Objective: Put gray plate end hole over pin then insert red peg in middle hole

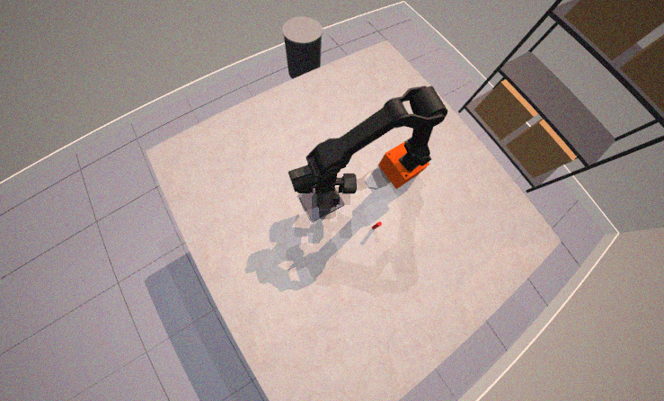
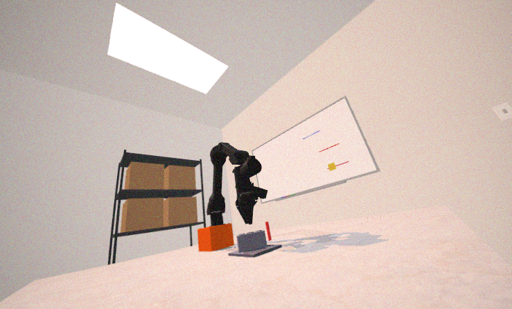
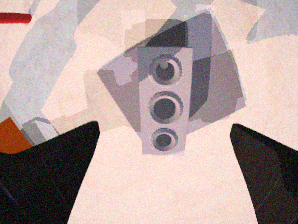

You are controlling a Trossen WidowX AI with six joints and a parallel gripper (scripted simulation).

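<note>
The gray plate lies 40 mm below my gripper tip. Also, from my gripper tip: red peg 80 mm behind, 200 mm to the left, 50 mm below; then dark base 20 mm ahead, 10 mm to the left, 80 mm below.
</note>
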